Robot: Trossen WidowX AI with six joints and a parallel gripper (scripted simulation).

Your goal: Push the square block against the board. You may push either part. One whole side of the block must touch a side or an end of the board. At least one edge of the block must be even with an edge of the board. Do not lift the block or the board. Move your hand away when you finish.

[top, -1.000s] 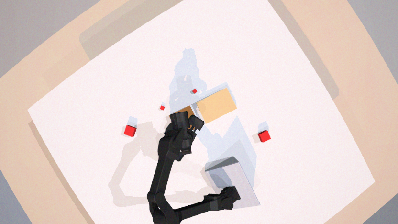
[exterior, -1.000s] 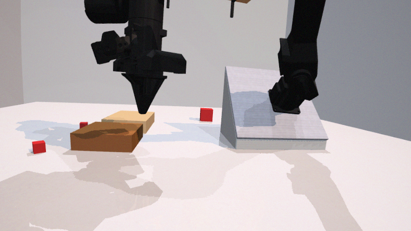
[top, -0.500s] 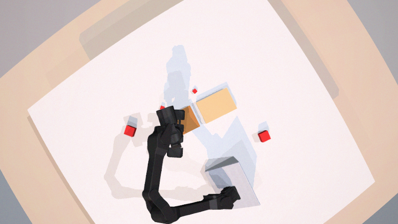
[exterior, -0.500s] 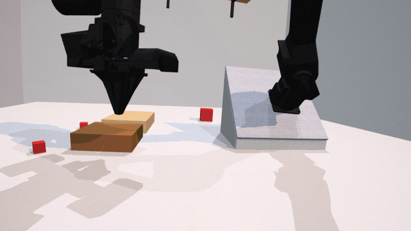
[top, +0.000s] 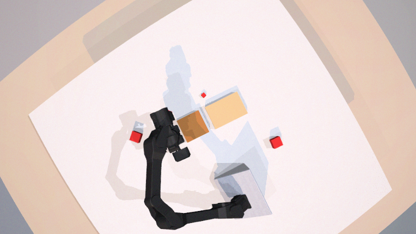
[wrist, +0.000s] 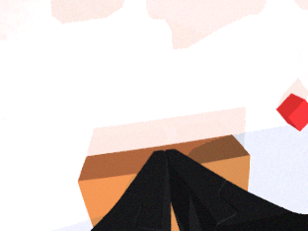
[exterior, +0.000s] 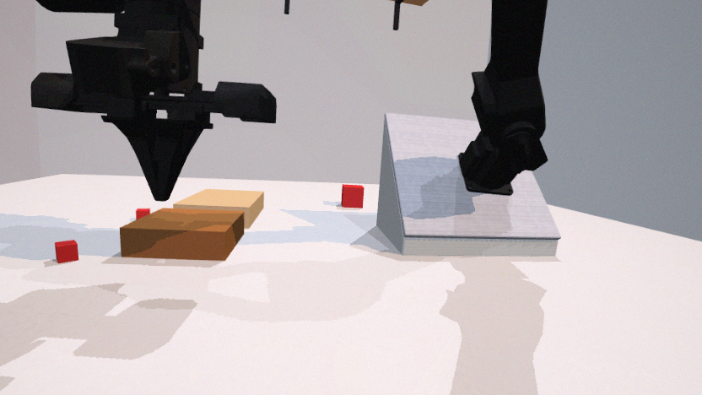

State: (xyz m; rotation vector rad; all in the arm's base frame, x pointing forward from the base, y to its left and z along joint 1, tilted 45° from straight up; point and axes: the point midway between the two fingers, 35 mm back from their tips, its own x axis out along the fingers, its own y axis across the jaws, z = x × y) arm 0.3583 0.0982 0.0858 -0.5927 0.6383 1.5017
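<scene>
The brown square block lies 8 cm to the right of my gripper tip and 5 cm below it. Round my gripper tip: tan board: 1 cm ahead, 23 cm to the right, 5 cm below.
</scene>
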